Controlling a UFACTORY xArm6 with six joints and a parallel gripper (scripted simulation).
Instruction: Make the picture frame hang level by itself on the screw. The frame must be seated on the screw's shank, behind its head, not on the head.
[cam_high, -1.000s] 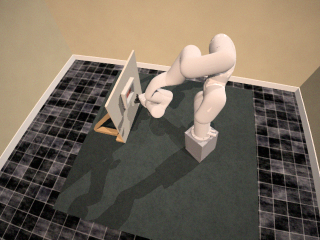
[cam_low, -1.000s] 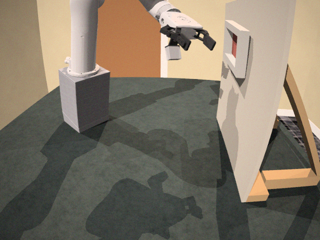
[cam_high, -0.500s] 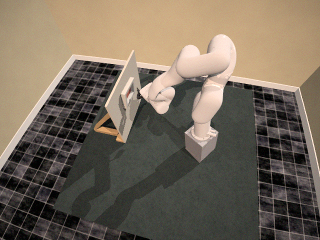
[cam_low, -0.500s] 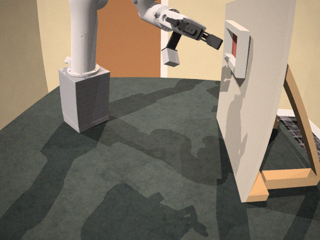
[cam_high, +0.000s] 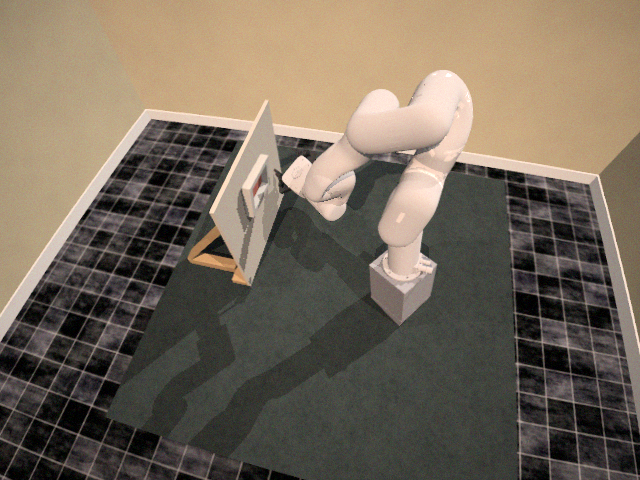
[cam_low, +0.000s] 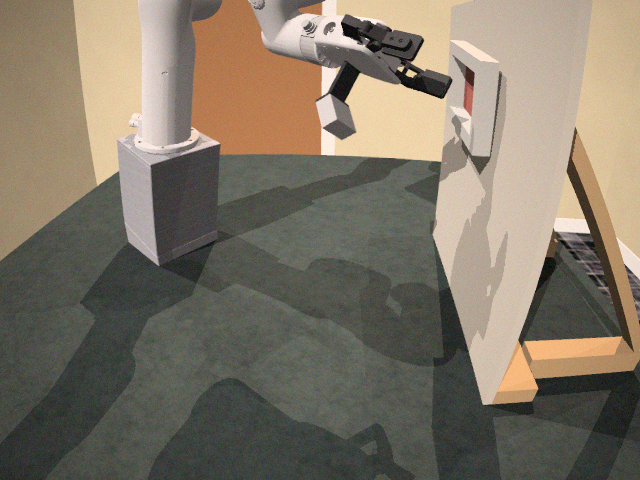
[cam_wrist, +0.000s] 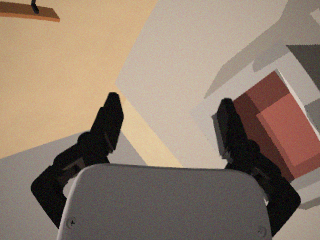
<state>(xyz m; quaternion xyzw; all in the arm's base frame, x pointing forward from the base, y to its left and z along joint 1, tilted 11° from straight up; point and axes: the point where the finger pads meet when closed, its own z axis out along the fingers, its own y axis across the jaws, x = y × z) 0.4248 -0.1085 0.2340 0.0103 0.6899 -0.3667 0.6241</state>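
My gripper is now 11 cm to the right of the picture frame, 7 cm short of it and 3 cm above it. The rest, counted from my hand: pale wall board 13 cm below, 9 cm to the left, 9 cm ahead.
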